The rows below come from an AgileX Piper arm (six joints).
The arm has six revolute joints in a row. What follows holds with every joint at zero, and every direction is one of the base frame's. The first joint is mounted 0.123 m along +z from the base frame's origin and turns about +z. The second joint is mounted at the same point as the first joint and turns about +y. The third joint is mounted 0.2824 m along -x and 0.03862 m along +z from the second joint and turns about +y. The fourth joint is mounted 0.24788 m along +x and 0.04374 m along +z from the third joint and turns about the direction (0.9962, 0, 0.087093). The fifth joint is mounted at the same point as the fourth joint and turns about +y. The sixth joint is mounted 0.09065 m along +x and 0.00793 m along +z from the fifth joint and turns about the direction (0.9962, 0, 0.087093). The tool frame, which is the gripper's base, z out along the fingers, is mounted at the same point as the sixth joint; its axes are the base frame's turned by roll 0, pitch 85 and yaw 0 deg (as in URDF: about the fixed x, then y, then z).
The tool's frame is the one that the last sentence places.
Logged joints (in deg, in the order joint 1, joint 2, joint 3, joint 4, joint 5, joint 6), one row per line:
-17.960, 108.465, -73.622, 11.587, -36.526, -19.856
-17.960, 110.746, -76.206, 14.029, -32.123, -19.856
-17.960, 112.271, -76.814, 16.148, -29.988, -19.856
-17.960, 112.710, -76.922, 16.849, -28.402, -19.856
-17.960, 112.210, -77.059, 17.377, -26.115, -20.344
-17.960, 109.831, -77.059, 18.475, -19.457, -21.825
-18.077, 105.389, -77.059, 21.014, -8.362, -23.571
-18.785, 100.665, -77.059, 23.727, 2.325, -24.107
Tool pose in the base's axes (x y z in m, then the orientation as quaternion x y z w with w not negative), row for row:
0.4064, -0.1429, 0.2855, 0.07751, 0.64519, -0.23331, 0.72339
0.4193, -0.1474, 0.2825, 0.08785, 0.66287, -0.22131, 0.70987
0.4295, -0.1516, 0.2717, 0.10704, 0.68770, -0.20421, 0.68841
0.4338, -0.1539, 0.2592, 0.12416, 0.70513, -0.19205, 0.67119
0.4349, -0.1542, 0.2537, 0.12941, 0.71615, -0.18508, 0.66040
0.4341, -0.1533, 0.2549, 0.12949, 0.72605, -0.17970, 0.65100
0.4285, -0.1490, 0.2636, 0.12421, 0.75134, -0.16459, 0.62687
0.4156, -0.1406, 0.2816, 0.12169, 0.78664, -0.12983, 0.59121
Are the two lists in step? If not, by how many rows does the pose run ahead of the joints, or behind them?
The pose runs 1 row behind the joints: the pose in row i belongs to the joints in row i - 1.
